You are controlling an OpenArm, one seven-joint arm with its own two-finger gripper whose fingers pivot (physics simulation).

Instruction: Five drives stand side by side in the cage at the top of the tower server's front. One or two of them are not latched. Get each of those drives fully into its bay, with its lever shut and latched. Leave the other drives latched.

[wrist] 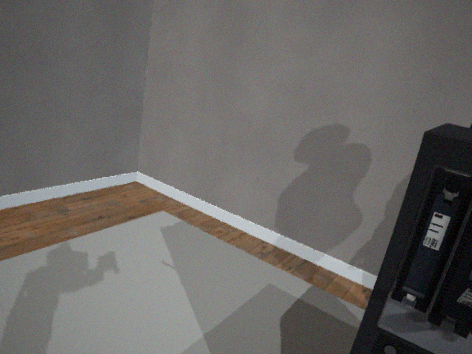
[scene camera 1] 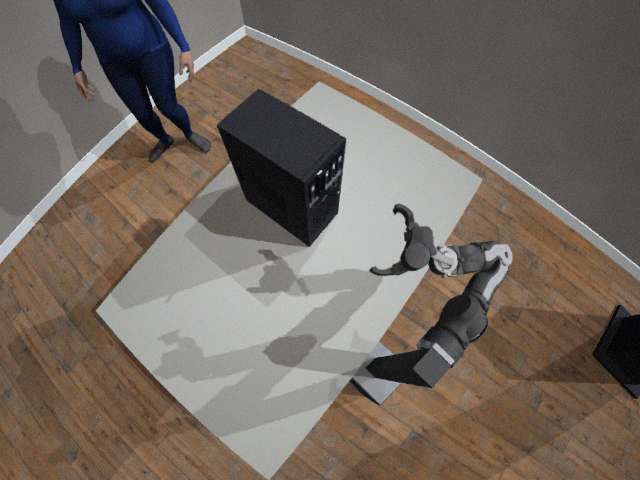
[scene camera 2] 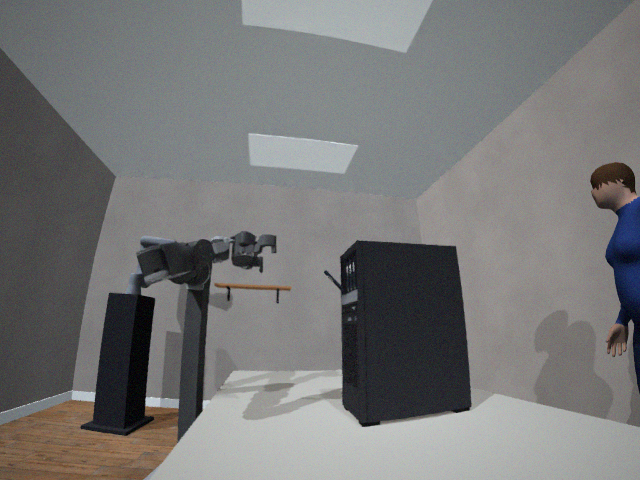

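Note:
The black tower server (scene camera 1: 281,134) (scene camera 2: 413,330) (wrist: 420,180) stands upright on the white surface, its drive cage at the top of its front. In the wrist view the leftmost drive (wrist: 436,230), with a white label, stands in its bay and its lever looks shut. The drive beside it is cut off by the view's right edge; its label (wrist: 466,297) sits lower and tilted. An open lever (scene camera 2: 332,279) slants up and out from the cage, seemingly on the second drive from the left. The other drives are too small to judge. My gripper (scene camera 1: 385,239) (scene camera 2: 267,259) is open and empty, in front of the server and apart from it.
A person in blue (scene camera 1: 124,31) (scene camera 2: 628,248) stands behind the server. A black pedestal (scene camera 1: 622,346) (scene camera 2: 124,356) stands beyond my arm. A wooden rail (scene camera 2: 253,286) is on the wall. The white surface (scene camera 1: 413,155) (scene camera 2: 465,444) (wrist: 135,290) extends around the server.

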